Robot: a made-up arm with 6 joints. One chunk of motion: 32 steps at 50 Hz.
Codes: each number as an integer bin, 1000 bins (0 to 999) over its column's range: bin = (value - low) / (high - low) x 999, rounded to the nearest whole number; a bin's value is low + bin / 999 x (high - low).
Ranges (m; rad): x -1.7..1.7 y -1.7..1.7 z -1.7..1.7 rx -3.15..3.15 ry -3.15..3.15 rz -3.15..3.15
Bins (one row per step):
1: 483 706 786 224 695 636
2: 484 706 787 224 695 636
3: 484 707 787 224 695 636
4: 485 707 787 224 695 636
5: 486 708 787 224 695 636
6: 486 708 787 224 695 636
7: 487 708 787 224 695 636
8: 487 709 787 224 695 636
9: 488 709 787 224 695 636
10: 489 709 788 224 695 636
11: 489 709 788 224 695 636
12: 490 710 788 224 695 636
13: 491 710 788 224 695 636
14: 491 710 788 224 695 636
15: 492 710 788 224 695 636
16: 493 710 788 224 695 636
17: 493 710 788 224 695 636
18: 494 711 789 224 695 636
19: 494 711 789 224 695 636
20: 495 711 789 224 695 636
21: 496 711 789 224 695 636
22: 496 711 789 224 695 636
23: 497 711 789 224 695 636
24: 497 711 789 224 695 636
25: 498 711 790 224 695 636
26: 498 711 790 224 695 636
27: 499 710 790 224 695 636
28: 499 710 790 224 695 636
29: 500 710 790 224 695 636
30: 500 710 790 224 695 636
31: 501 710 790 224 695 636
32: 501 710 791 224 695 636
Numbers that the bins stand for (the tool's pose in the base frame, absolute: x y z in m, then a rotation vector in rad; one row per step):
1: -0.0562 0.7028 0.9751 -1.7374 1.2329 0.8608
2: -0.0528 0.7028 0.9785 -1.7374 1.2329 0.8608
3: -0.0528 0.7062 0.9785 -1.7374 1.2329 0.8608
4: -0.0493 0.7062 0.9785 -1.7374 1.2329 0.8608
5: -0.0459 0.7096 0.9785 -1.7374 1.2329 0.8608
6: -0.0459 0.7096 0.9785 -1.7374 1.2329 0.8608
7: -0.0425 0.7096 0.9785 -1.7374 1.2329 0.8608
8: -0.0425 0.7130 0.9785 -1.7374 1.2329 0.8608
9: -0.0391 0.7130 0.9785 -1.7374 1.2329 0.8608
10: -0.0357 0.7130 0.9819 -1.7374 1.2329 0.8608
11: -0.0357 0.7130 0.9819 -1.7374 1.2329 0.8608
12: -0.0323 0.7164 0.9819 -1.7374 1.2329 0.8608
13: -0.0289 0.7164 0.9819 -1.7374 1.2329 0.8608
14: -0.0289 0.7164 0.9819 -1.7374 1.2329 0.8608
15: -0.0255 0.7164 0.9819 -1.7374 1.2329 0.8608
16: -0.0221 0.7164 0.9819 -1.7374 1.2329 0.8608
17: -0.0221 0.7164 0.9819 -1.7374 1.2329 0.8608
18: -0.0187 0.7198 0.9853 -1.7374 1.2329 0.8608
19: -0.0187 0.7198 0.9853 -1.7374 1.2329 0.8608
20: -0.0153 0.7198 0.9853 -1.7374 1.2329 0.8608
21: -0.0119 0.7198 0.9853 -1.7374 1.2329 0.8608
22: -0.0119 0.7198 0.9853 -1.7374 1.2329 0.8608
23: -0.0085 0.7198 0.9853 -1.7374 1.2329 0.8608
24: -0.0085 0.7198 0.9853 -1.7374 1.2329 0.8608
25: -0.0051 0.7198 0.9887 -1.7374 1.2329 0.8608
26: -0.0051 0.7198 0.9887 -1.7374 1.2329 0.8608
27: -0.0017 0.7164 0.9887 -1.7374 1.2329 0.8608
28: -0.0017 0.7164 0.9887 -1.7374 1.2329 0.8608
29: 0.0017 0.7164 0.9887 -1.7374 1.2329 0.8608
30: 0.0017 0.7164 0.9887 -1.7374 1.2329 0.8608
31: 0.0051 0.7164 0.9887 -1.7374 1.2329 0.8608
32: 0.0051 0.7164 0.9921 -1.7374 1.2329 0.8608

